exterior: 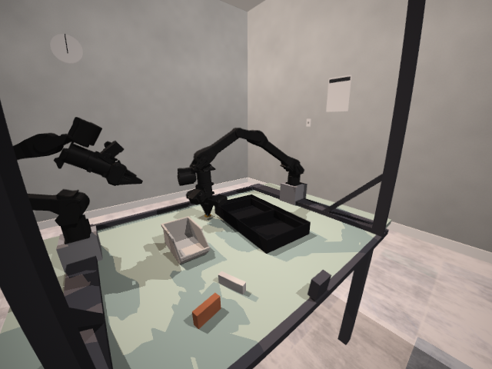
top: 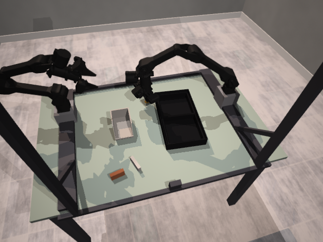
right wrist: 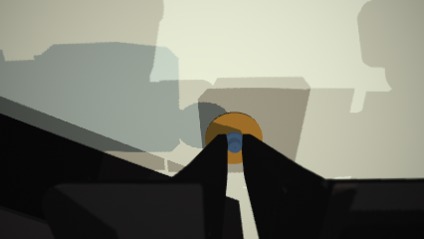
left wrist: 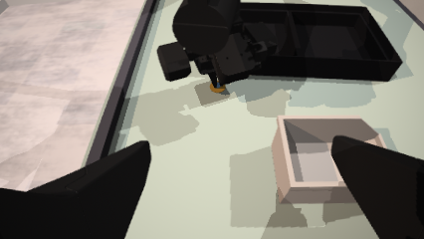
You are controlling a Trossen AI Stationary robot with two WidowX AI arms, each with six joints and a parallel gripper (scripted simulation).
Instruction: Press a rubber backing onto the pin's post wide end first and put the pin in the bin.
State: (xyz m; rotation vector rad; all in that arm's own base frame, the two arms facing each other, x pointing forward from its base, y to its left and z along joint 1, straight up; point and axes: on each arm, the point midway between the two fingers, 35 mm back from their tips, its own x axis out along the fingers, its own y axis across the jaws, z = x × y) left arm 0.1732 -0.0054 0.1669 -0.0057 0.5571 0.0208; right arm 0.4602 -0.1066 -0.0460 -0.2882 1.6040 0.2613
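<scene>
My left gripper is now 4 cm short of the pin, 28 cm to the left of it and 23 cm above it. Also, from my left hand: black two-compartment tray (11 cm behind, 44 cm to the right, 22 cm below); orange block (41 cm behind, 9 cm to the right, 22 cm below); bin (14 cm behind, 13 cm to the right, 20 cm below).
</scene>
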